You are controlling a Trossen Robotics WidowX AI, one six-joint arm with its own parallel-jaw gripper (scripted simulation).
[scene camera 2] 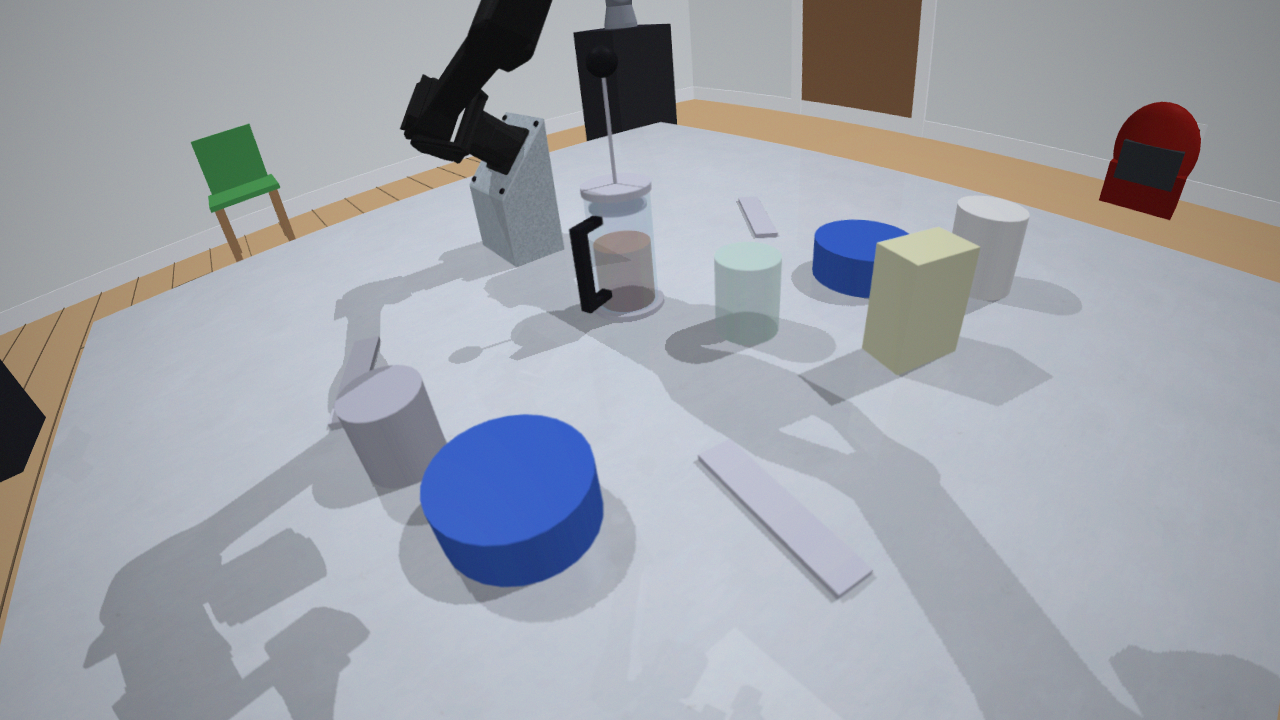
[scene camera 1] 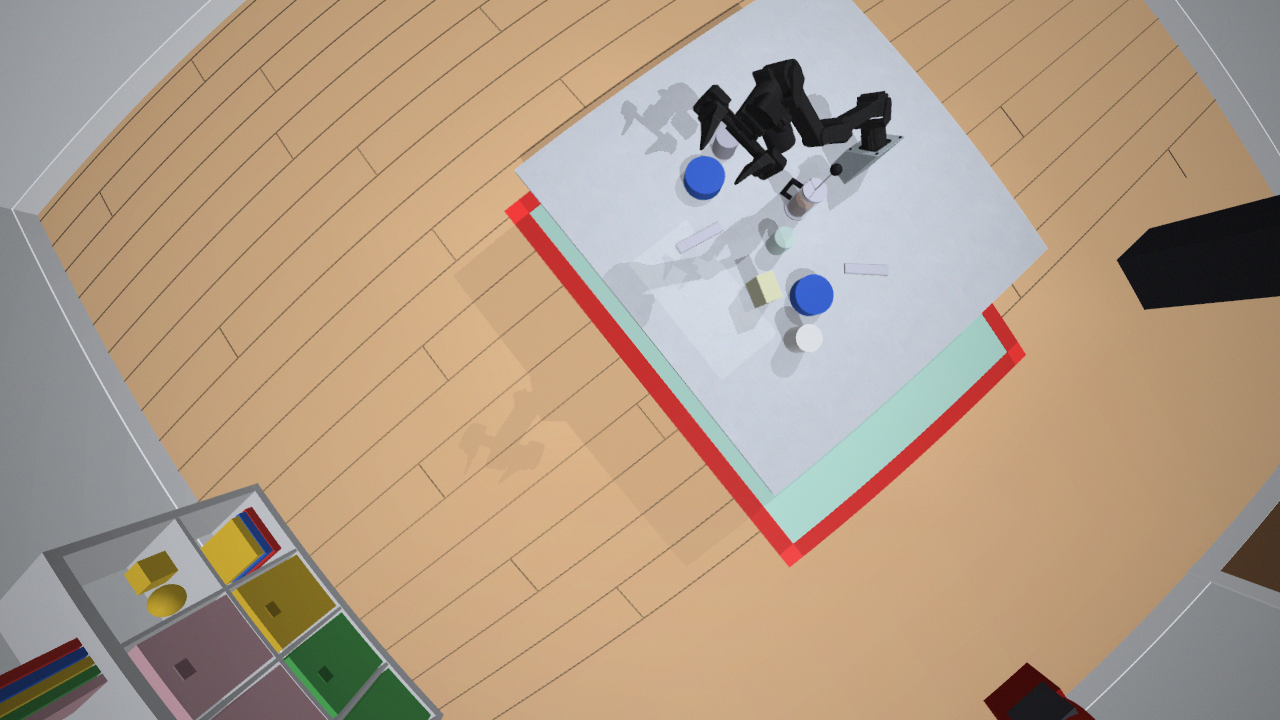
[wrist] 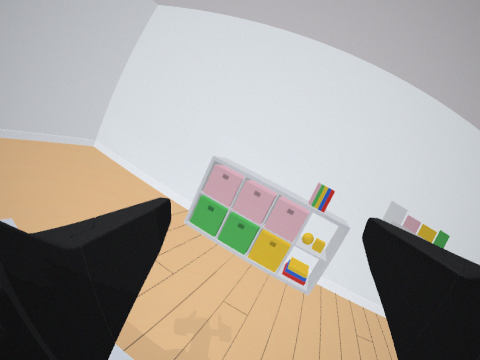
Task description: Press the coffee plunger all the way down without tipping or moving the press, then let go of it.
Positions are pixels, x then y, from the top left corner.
Scene:
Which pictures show the coffee press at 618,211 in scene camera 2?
Scene camera 2 and scene camera 1 only.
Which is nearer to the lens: the blue disc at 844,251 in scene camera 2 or the pale green cylinder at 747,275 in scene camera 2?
The pale green cylinder.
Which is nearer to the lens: the cream block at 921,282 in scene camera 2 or the blue disc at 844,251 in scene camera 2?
The cream block.

